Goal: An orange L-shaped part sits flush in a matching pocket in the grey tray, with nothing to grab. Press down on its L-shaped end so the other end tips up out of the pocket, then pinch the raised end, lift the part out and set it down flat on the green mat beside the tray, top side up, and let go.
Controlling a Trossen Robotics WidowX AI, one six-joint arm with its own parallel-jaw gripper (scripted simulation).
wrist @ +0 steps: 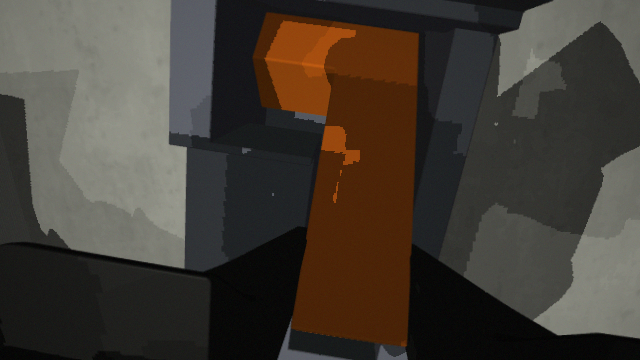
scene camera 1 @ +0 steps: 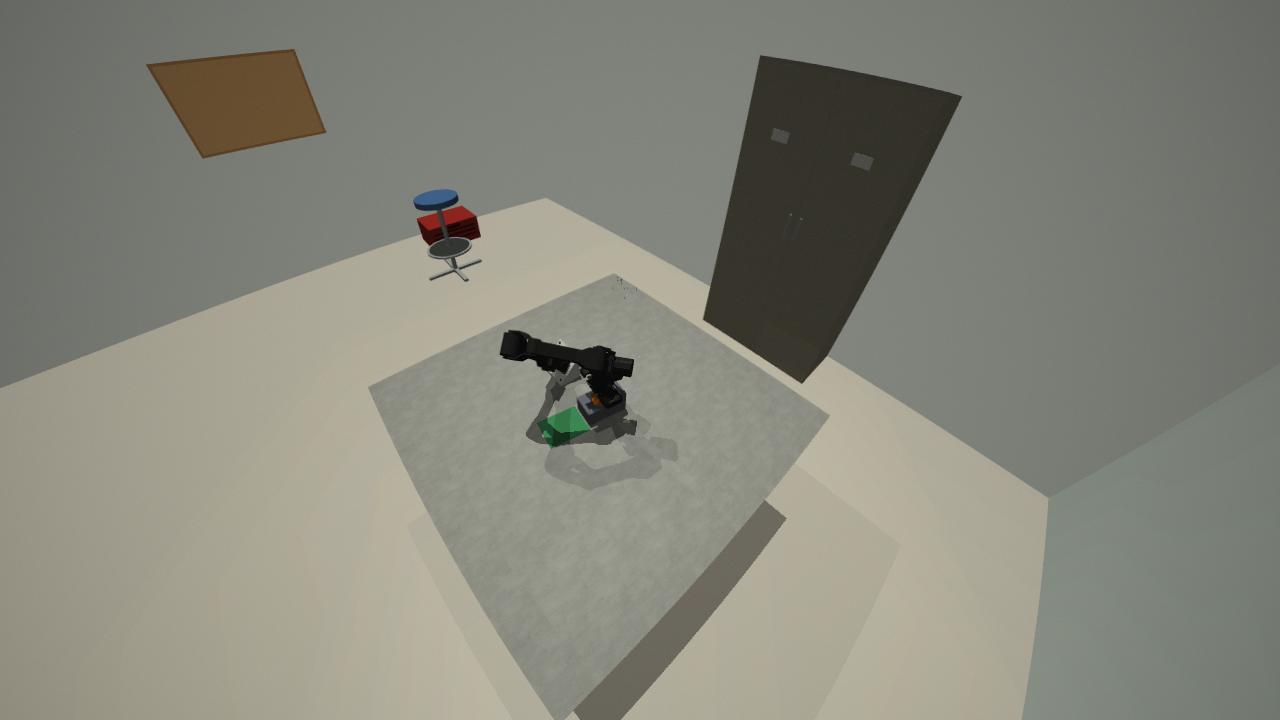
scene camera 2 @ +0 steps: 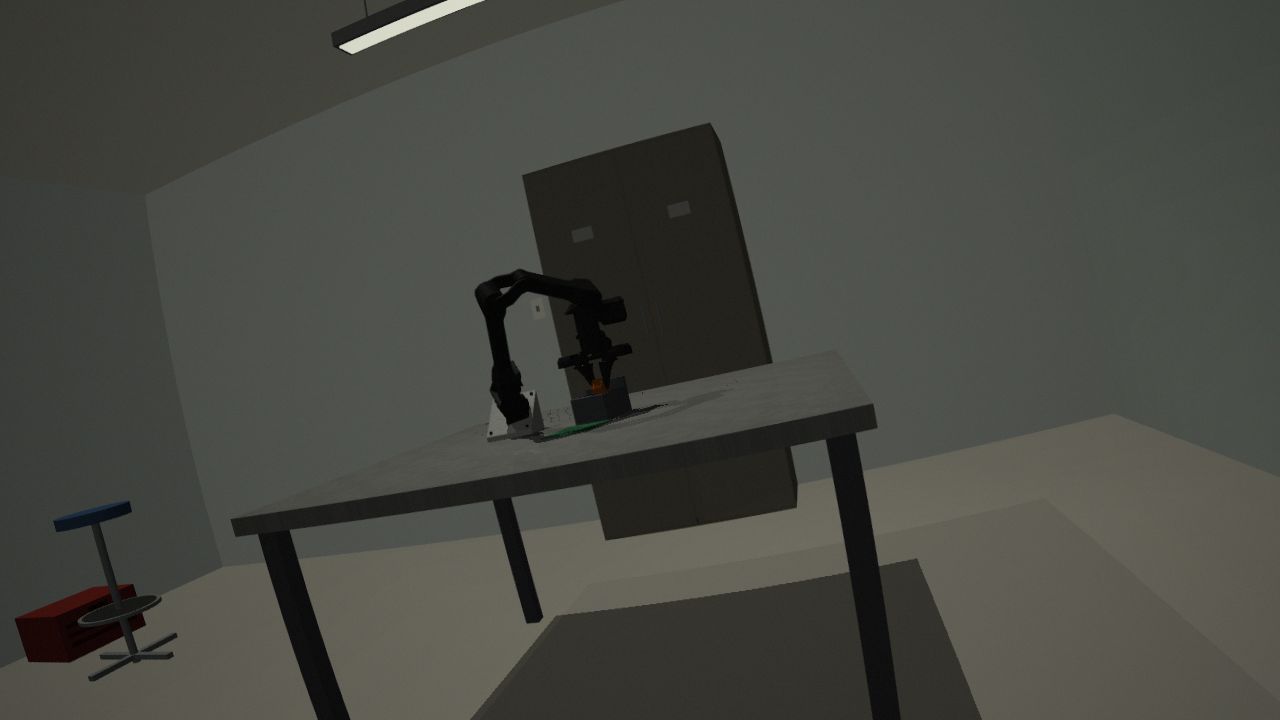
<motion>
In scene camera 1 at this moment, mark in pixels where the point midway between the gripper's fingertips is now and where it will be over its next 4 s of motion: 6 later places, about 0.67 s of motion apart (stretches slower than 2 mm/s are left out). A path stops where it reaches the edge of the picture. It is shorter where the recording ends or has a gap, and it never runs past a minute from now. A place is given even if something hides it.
The gripper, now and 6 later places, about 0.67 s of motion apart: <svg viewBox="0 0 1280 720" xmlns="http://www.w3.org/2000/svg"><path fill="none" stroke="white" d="M600 400L600 395L600 389L599 385L582 391L568 396L566 397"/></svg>
</motion>
